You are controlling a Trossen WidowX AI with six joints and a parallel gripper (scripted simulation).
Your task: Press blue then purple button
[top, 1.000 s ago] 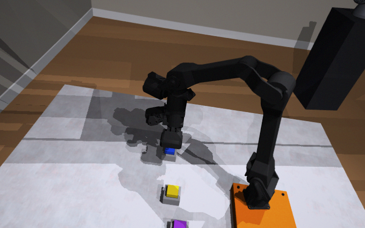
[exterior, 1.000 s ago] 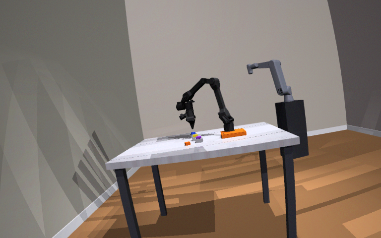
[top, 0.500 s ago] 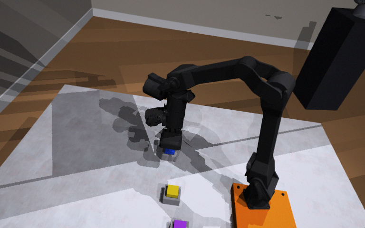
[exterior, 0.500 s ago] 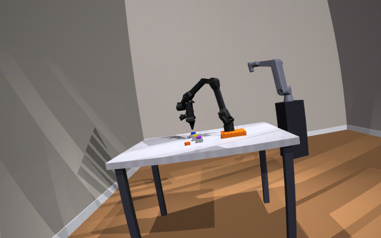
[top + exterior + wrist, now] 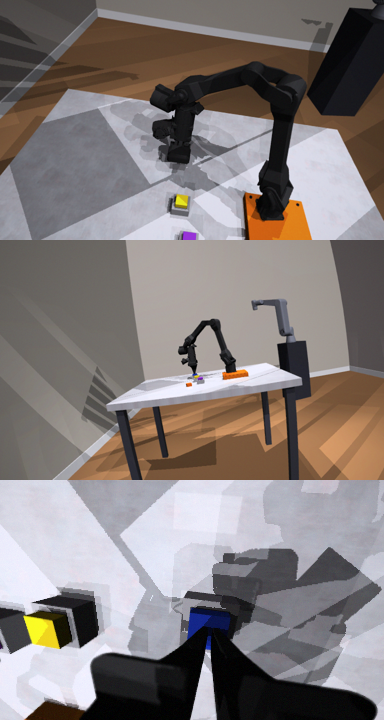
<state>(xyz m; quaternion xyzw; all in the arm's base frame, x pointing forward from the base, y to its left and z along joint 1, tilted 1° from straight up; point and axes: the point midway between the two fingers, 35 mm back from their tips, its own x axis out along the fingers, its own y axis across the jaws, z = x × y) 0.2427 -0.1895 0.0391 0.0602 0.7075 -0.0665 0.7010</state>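
Right now the blue button is 10 mm below my gripper tip. The rest, counted from my gripper tip: yellow button 160 mm to the left; then purple button 10 mm behind, 270 mm to the left; then small orange block 70 mm ahead, 300 mm to the left, 30 mm below.
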